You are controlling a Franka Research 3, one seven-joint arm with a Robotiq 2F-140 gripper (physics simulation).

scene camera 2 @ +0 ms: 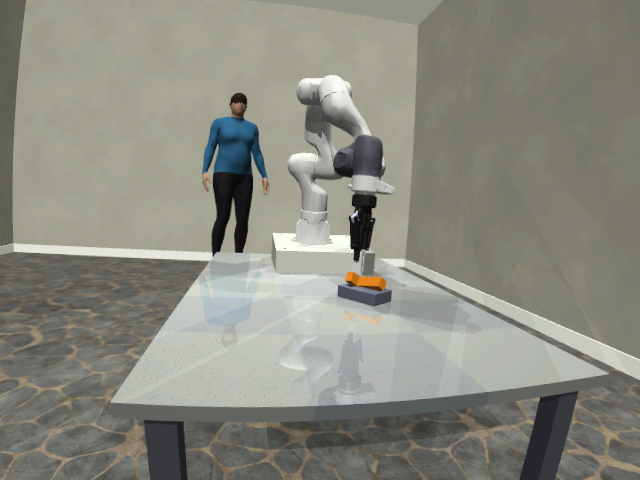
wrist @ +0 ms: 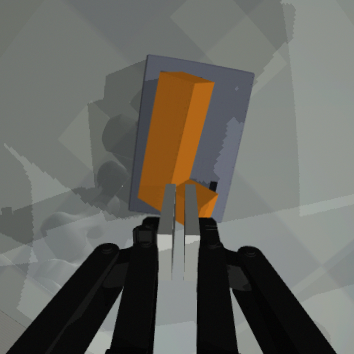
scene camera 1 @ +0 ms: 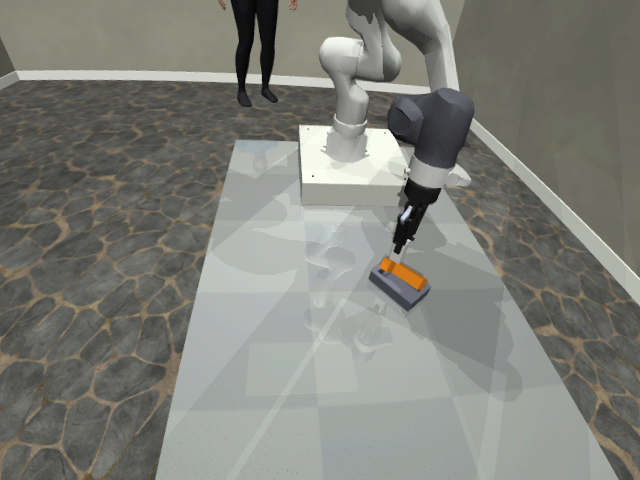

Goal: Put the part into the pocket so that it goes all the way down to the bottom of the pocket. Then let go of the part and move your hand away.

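The orange L-shaped part (scene camera 1: 408, 275) (scene camera 2: 370, 282) (wrist: 172, 130) lies on the dark grey-blue block (scene camera 1: 391, 290) (scene camera 2: 363, 295) (wrist: 232, 100) and stands well proud of its top face. It looks slightly askew over the pocket. Small dark bits of the pocket show beside it in the wrist view; the pocket's bottom is hidden. My gripper (scene camera 1: 395, 256) (scene camera 2: 364, 271) (wrist: 179, 202) is shut, with a thin gap between its pads and nothing held. Its tips are at the short-leg end of the part, overlapping that end in the wrist view. Whether they touch it I cannot tell.
The block rests on a glossy pale table (scene camera 1: 268, 439) (scene camera 2: 248, 377). The robot's white base (scene camera 1: 351, 193) (scene camera 2: 310, 262) stands at the back of the table. A person (scene camera 2: 235, 147) stands behind the table, left of the arm.
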